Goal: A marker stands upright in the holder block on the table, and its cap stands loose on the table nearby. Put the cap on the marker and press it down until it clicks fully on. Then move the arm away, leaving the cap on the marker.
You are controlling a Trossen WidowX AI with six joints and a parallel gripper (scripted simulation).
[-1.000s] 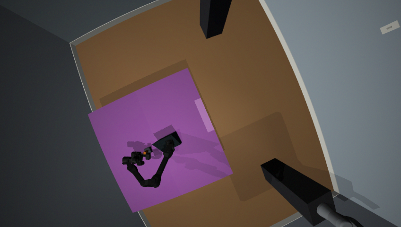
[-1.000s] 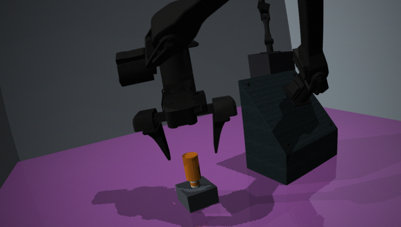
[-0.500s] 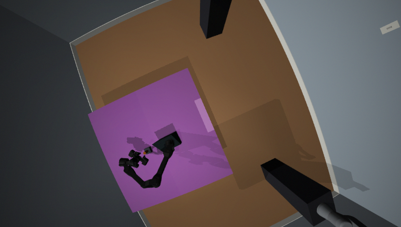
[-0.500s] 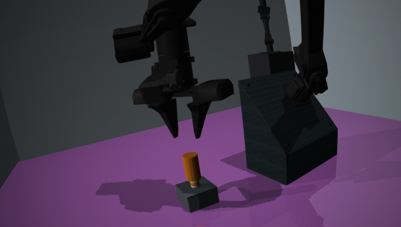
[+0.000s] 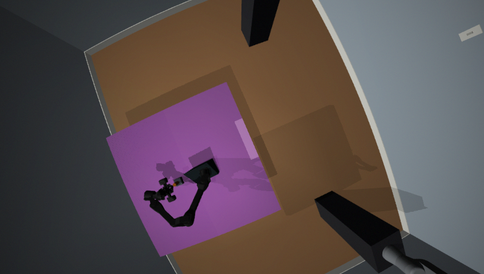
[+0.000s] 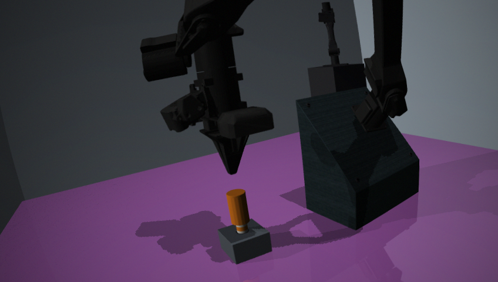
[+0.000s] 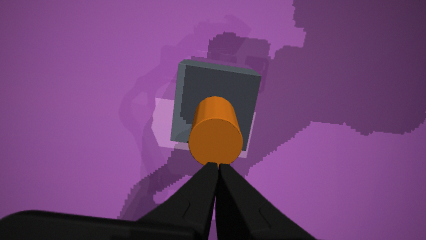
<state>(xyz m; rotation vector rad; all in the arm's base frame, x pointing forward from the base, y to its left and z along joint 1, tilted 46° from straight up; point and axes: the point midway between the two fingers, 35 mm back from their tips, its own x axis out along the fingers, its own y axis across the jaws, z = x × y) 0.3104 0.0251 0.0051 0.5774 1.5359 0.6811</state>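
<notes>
The orange cap lies 60 mm below my gripper tip.
</notes>
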